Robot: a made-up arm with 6 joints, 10 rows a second.
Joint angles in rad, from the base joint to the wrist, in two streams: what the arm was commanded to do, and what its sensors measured. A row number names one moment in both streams.
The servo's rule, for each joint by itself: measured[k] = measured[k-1] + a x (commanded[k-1-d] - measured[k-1]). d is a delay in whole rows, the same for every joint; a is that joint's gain. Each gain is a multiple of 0.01, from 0.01 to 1. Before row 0 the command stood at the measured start. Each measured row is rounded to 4 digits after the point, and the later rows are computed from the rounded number. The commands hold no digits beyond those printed.
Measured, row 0:
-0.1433, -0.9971, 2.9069, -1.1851, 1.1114, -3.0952
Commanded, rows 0 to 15:
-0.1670, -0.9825, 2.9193, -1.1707, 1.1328, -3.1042
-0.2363, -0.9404, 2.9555, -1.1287, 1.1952, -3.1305
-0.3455, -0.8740, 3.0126, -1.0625, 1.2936, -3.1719
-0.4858, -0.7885, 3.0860, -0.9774, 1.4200, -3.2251
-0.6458, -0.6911, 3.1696, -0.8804, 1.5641, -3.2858
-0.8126, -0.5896, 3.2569, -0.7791, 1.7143, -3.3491
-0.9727, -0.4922, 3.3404, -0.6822, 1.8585, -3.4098
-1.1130, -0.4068, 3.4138, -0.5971, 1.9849, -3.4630
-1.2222, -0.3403, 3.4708, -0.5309, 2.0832, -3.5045
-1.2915, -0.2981, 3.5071, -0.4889, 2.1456, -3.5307
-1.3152, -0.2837, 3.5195, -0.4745, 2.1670, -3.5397
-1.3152, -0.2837, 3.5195, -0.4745, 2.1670, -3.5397
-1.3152, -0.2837, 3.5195, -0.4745, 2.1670, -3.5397
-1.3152, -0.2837, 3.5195, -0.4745, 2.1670, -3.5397
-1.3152, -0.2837, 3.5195, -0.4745, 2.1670, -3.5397
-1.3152, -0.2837, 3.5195, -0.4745, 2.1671, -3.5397
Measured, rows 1 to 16:
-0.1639, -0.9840, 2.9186, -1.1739, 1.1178, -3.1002
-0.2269, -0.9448, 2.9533, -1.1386, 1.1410, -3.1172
-0.3301, -0.8811, 3.0090, -1.0792, 1.1868, -3.1478
-0.4656, -0.7978, 3.0814, -0.9998, 1.2568, -3.1911
-0.6224, -0.7018, 3.1643, -0.9067, 1.3490, -3.2441
-0.7879, -0.6008, 3.2513, -0.8072, 1.4586, -3.3029
-0.9487, -0.5031, 3.3351, -0.7097, 1.5786, -3.3628
-1.0916, -0.4164, 3.4091, -0.6219, 1.7005, -3.4189
-1.2052, -0.3479, 3.4671, -0.5509, 1.8153, -3.4668
-1.2803, -0.3031, 3.5047, -0.5025, 1.9144, -3.5026
-1.3107, -0.2856, 3.5186, -0.4807, 1.9902, -3.5234
-1.3146, -0.2839, 3.5194, -0.4759, 2.0432, -3.5325
-1.3151, -0.2837, 3.5195, -0.4748, 2.0803, -3.5365
-1.3152, -0.2837, 3.5195, -0.4746, 2.1063, -3.5383
-1.3152, -0.2837, 3.5195, -0.4745, 2.1245, -3.5391
-1.3152, -0.2837, 3.5195, -0.4745, 2.1373, -3.5394
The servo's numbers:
d 0
a 0.87 0.90 0.94 0.78 0.30 0.56

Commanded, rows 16 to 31:
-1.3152, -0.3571, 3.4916, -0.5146, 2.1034, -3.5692
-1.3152, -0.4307, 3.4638, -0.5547, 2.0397, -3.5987
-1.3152, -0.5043, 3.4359, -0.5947, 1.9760, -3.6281
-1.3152, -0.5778, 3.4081, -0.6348, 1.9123, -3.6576
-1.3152, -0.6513, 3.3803, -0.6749, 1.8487, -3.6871
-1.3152, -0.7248, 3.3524, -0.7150, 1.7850, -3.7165
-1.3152, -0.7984, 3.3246, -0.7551, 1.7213, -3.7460
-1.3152, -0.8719, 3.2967, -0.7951, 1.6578, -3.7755
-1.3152, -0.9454, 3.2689, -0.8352, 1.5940, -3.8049
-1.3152, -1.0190, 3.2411, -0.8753, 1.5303, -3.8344
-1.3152, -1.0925, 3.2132, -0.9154, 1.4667, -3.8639
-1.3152, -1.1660, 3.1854, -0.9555, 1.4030, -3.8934
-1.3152, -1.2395, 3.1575, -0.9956, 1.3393, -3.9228
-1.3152, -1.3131, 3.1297, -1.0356, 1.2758, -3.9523
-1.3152, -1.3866, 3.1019, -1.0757, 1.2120, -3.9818
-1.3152, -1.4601, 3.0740, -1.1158, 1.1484, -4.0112
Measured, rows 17 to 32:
-1.3152, -0.3498, 3.4933, -0.5058, 2.1271, -3.5561
-1.3152, -0.4226, 3.4656, -0.5439, 2.1009, -3.5800
-1.3152, -0.4961, 3.4377, -0.5835, 2.0634, -3.6069
-1.3152, -0.5696, 3.4099, -0.6235, 2.0181, -3.6353
-1.3152, -0.6431, 3.3821, -0.6636, 1.9673, -3.6643
-1.3152, -0.7166, 3.3542, -0.7037, 1.9126, -3.6935
-1.3152, -0.7902, 3.3264, -0.7438, 1.8552, -3.7229
-1.3152, -0.8637, 3.2985, -0.7838, 1.7960, -3.7524
-1.3152, -0.9372, 3.2707, -0.8239, 1.7354, -3.7818
-1.3152, -1.0108, 3.2429, -0.8640, 1.6739, -3.8113
-1.3152, -1.0843, 3.2150, -0.9041, 1.6117, -3.8408
-1.3152, -1.1578, 3.1872, -0.9442, 1.5491, -3.8703
-1.3152, -1.2313, 3.1593, -0.9843, 1.4862, -3.8997
-1.3152, -1.3049, 3.1315, -1.0243, 1.4231, -3.9292
-1.3152, -1.3784, 3.1037, -1.0644, 1.3598, -3.9587
-1.3152, -1.4519, 3.0758, -1.1045, 1.2964, -3.9881

